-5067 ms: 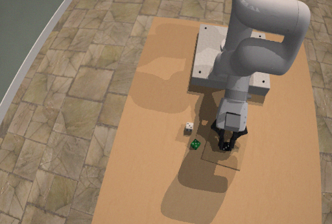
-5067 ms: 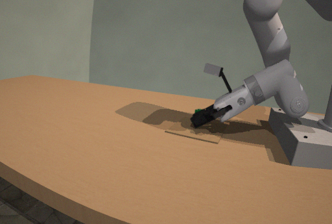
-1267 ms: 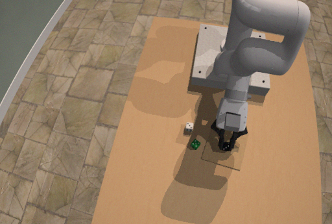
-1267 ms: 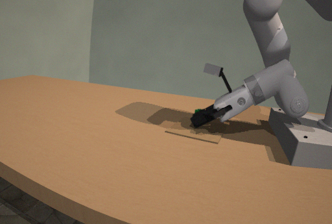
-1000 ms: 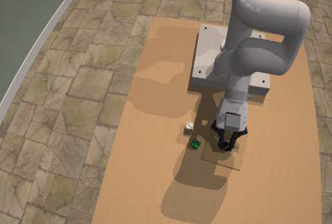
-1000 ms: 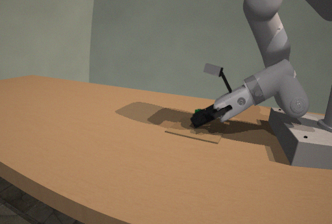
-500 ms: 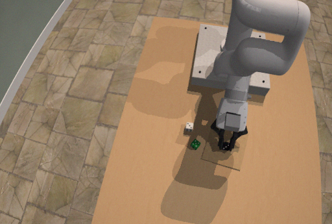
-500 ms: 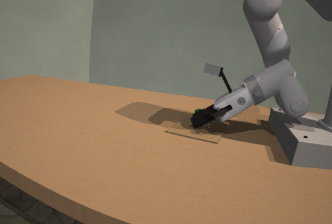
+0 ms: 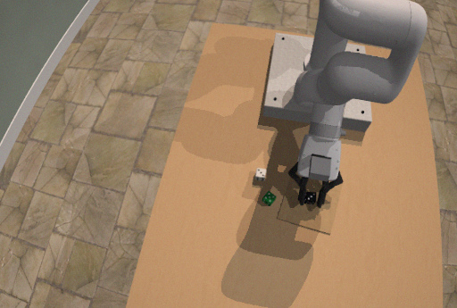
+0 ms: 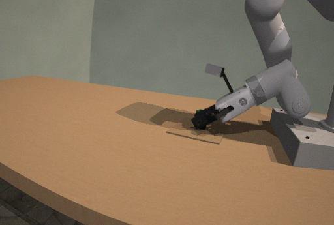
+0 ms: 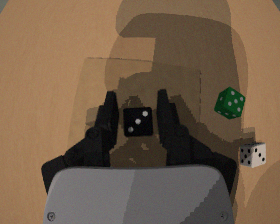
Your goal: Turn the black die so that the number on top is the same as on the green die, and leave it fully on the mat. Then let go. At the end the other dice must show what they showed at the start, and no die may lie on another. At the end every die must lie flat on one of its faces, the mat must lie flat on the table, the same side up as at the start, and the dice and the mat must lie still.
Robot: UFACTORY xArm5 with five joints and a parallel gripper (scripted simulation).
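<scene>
Now: the black die 10 mm below my hand. The rest, counted from my hand: tan mat 30 mm below; green die 100 mm to the right, 30 mm ahead, 20 mm below; white die 140 mm to the right, 20 mm below, 20 mm behind.
</scene>
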